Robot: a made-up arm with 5 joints.
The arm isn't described. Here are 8 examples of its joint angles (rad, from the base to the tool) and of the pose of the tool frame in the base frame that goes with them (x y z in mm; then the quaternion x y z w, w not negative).
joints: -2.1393 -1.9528 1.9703 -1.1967 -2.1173
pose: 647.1 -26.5 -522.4 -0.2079 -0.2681 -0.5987 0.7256
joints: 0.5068 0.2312 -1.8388 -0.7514 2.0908
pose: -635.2 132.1 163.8 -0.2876 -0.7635 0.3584 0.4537
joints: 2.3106 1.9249 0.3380 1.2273 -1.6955
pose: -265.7 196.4 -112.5 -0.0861 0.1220 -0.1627 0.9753
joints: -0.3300 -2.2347 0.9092 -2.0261 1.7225
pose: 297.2 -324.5 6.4 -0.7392 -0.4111 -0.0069 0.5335
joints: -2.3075 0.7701 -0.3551 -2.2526 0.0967
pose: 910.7 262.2 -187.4 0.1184 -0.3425 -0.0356 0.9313
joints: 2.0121 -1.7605 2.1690 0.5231 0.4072
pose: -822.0 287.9 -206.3 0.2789 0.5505 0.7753 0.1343
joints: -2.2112 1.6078 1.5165 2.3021 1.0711
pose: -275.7 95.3 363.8 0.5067 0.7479 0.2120 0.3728
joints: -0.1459 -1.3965 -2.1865 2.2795 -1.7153
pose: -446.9 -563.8 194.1 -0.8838 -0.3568 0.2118 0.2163
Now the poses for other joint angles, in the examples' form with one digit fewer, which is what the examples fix.
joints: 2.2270 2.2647 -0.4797 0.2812 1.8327
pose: 133 584 340 -0.258 -0.571 0.422 0.655
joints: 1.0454 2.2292 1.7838 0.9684 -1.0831
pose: 113 73 -437 -0.152 0.095 0.894 0.411
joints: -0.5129 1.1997 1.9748 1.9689 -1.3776
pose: -86 49 -7 0.163 0.048 -0.889 0.426
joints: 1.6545 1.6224 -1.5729 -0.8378 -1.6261
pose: -560 666 503 -0.644 0.688 -0.229 0.245
